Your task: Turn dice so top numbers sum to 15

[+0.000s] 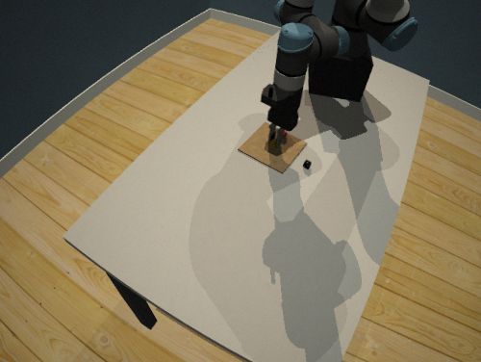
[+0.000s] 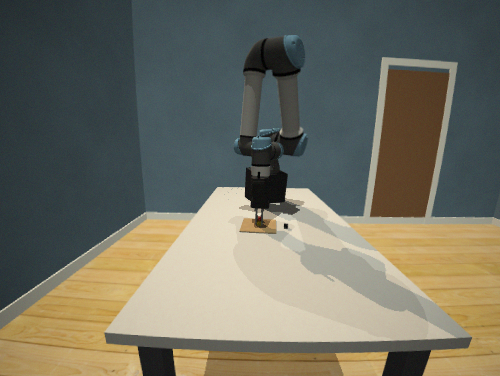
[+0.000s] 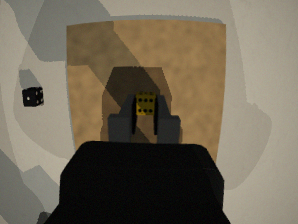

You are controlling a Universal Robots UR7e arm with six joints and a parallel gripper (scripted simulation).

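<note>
Right now the yellow die is 10 mm below my hand. The rest, counted from my hand: black die: 110 mm to the left, 20 mm below, 20 mm ahead; then red die: 40 mm behind, 10 mm below; then brown mat: 20 mm below.
</note>
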